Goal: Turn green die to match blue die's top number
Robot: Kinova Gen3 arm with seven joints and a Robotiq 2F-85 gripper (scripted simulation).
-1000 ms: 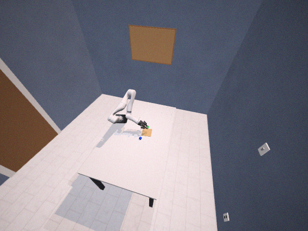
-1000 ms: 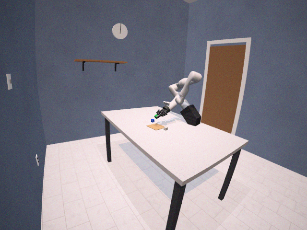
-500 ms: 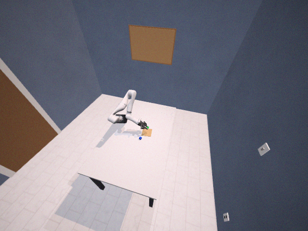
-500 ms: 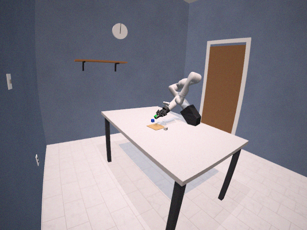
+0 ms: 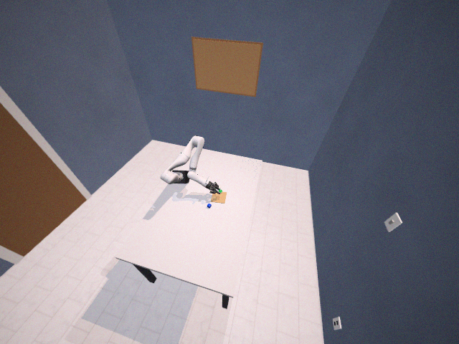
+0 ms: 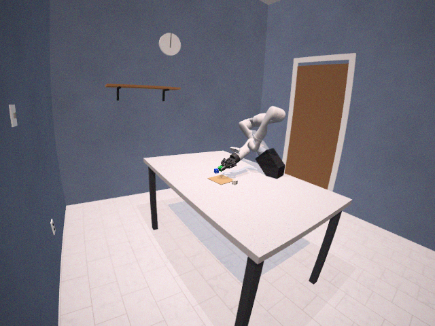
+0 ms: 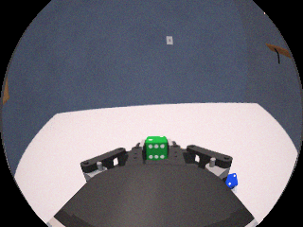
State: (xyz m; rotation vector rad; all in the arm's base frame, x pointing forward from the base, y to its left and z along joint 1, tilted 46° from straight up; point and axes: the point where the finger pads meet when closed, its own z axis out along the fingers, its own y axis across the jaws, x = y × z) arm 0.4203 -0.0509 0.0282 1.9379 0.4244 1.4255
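Right now the tan mat is 10 mm behind my hand and 90 mm below it. Round my hand: white die 20 mm behind, 110 mm to the left, 70 mm below; green die 10 mm ahead; blue die 70 mm behind, 130 mm to the right, 70 mm below.
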